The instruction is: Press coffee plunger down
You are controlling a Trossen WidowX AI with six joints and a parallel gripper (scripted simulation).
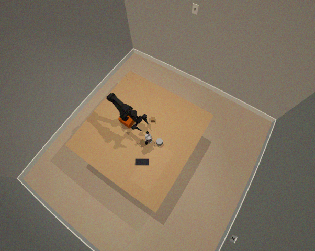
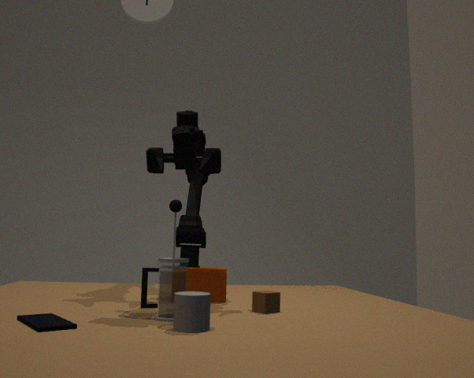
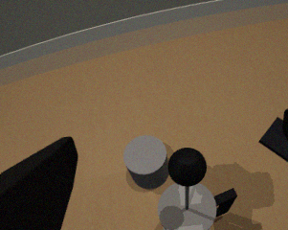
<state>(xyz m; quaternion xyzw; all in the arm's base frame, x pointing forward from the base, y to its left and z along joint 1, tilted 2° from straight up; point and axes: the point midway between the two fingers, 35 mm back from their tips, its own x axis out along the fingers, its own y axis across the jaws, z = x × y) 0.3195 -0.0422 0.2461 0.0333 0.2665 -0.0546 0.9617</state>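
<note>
My gripper tip is now 21 cm above the glass coffee press, 2 cm to the left of it and 2 cm short of it.
</note>
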